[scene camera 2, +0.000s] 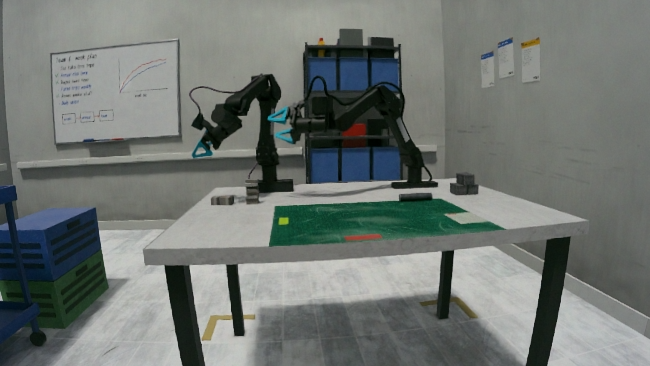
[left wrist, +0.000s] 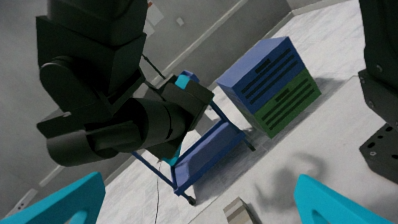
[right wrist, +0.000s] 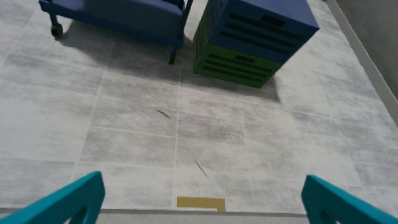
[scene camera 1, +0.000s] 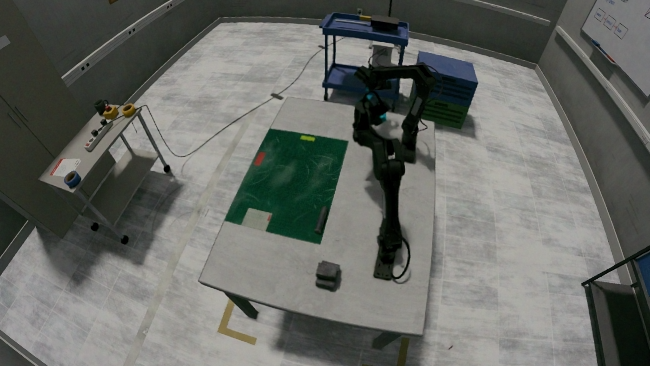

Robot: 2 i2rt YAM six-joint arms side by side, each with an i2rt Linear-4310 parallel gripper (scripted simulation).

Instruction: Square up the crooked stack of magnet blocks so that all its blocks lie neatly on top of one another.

A green mat shows in scene camera 2 and in scene camera 1; in the left wrist view it is out of frame, in the right wrist view it is out of frame. The same spot on the green mat: [scene camera 1: 292, 175] is [scene camera 2: 371, 216].
